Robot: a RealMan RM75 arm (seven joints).
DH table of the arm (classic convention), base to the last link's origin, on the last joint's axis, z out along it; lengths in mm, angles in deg. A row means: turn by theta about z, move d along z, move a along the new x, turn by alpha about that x. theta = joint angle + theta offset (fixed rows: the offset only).
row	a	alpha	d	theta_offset
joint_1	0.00	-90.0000	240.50	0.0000
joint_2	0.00	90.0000	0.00	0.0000
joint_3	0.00	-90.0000	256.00	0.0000
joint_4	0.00	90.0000	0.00	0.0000
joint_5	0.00	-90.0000	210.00	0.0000
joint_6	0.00	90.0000	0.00	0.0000
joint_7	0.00	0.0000	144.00	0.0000
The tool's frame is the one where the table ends.
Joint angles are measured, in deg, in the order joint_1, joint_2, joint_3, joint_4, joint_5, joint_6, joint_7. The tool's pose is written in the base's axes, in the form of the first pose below.
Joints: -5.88 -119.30 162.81 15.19 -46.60 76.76 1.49
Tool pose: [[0.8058 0.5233 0.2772 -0.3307], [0.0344 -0.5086 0.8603 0.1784], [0.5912 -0.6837 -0.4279 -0.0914], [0 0 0 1]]
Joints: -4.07 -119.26 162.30 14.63 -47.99 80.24 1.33
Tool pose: [[0.7899 0.5485 0.2742 -0.3343], [0.0119 -0.4608 0.8874 0.1706], [0.6131 -0.6977 -0.3705 -0.0814], [0 0 0 1]]
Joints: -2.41 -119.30 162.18 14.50 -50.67 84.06 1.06
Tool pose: [[0.7667 0.5824 0.2702 -0.3361], [-0.0198 -0.3993 0.9166 0.1639], [0.6417 -0.7081 -0.2947 -0.0704], [0 0 0 1]]
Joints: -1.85 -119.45 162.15 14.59 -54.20 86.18 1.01
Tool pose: [[0.7513 0.6097 0.2526 -0.3380], [-0.0439 -0.3358 0.9409 0.1638], [0.6585 -0.7180 -0.2255 -0.0616], [0 0 0 1]]
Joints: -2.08 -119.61 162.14 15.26 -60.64 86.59 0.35
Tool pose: [[0.7285 0.6567 0.1951 -0.3438], [-0.0504 -0.2326 0.9713 0.1703], [0.6832 -0.7174 -0.1364 -0.0515], [0 0 0 1]]
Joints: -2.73 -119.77 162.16 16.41 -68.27 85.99 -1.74
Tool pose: [[0.6824 0.7218 0.1156 -0.3511], [-0.0470 -0.1144 0.9923 0.1786], [0.7294 -0.6826 -0.0441 -0.0420], [0 0 0 1]]
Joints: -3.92 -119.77 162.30 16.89 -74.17 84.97 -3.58
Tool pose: [[0.6467 0.7608 0.0545 -0.3578], [-0.0462 -0.0322 0.9984 0.1874], [0.7613 -0.6482 0.0144 -0.0348], [0 0 0 1]]
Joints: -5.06 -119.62 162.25 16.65 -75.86 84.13 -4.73
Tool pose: [[0.6340 0.7722 0.0416 -0.3601], [-0.0455 -0.0166 0.9988 0.1947], [0.7720 -0.6351 0.0246 -0.0317], [0 0 0 1]]
